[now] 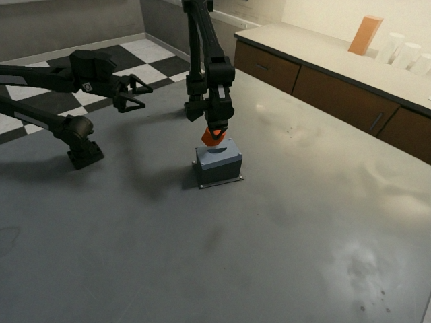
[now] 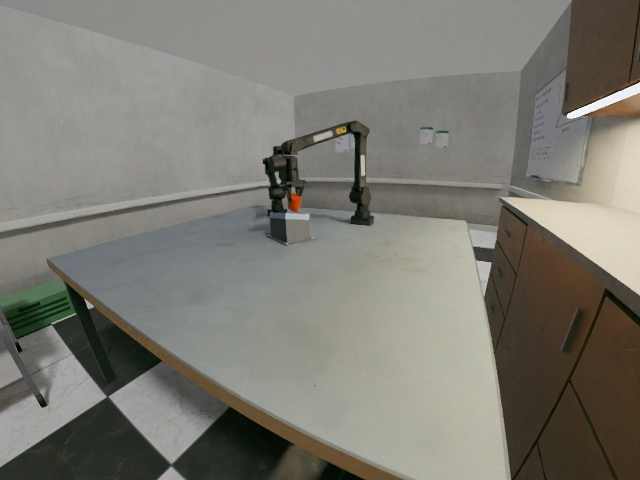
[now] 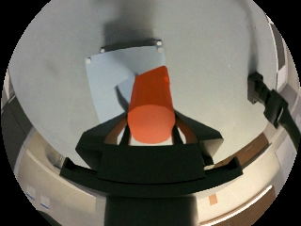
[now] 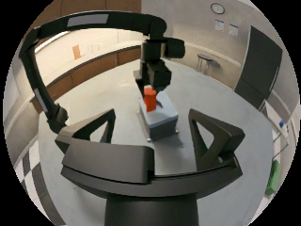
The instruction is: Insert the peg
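Right now my left hand is 30 mm short of the blue-grey plate, 10 mm to the left of it and 80 mm above it. The rest, counted from my left hand: orange-red peg: 10 mm to the right, 20 mm below.
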